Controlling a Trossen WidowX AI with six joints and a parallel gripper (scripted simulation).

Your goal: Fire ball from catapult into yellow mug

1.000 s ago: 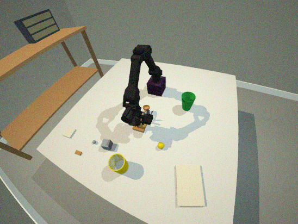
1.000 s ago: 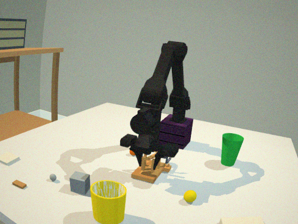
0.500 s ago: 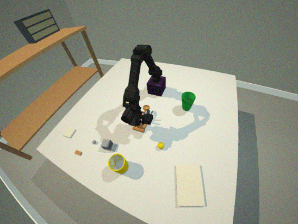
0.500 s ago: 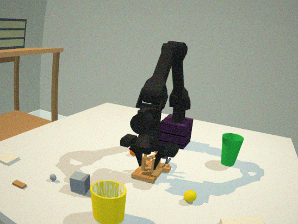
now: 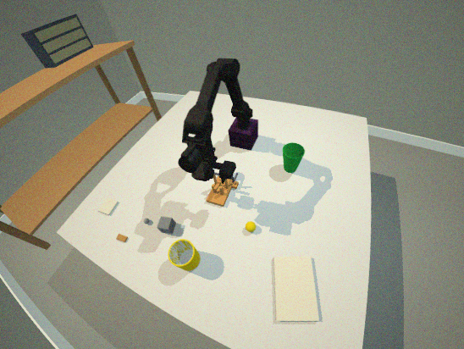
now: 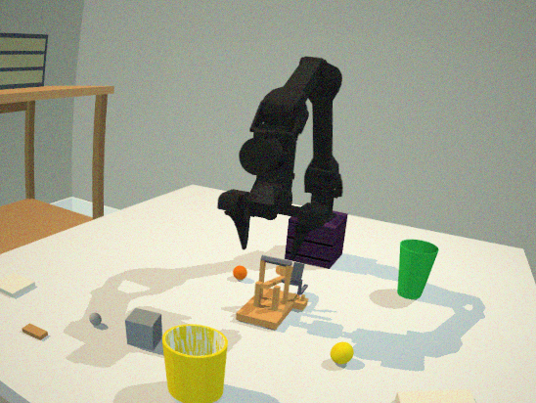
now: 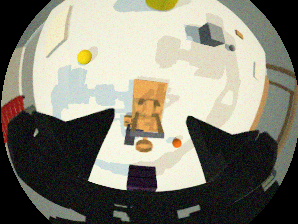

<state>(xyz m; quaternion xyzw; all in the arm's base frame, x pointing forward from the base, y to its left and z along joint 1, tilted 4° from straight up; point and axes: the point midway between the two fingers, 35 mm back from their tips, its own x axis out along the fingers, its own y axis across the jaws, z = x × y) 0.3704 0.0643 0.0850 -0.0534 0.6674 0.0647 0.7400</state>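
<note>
The orange ball lies 14 cm to the right of my gripper tip, 13 cm behind it and 12 cm below it. Also, from my gripper tip: grey cube (22 cm ahead, 11 cm to the right, 11 cm below); wooden catapult (8 cm below, 8 cm behind, 1 cm to the left); yellow ball (19 cm to the left, 12 cm below, 6 cm ahead).
</note>
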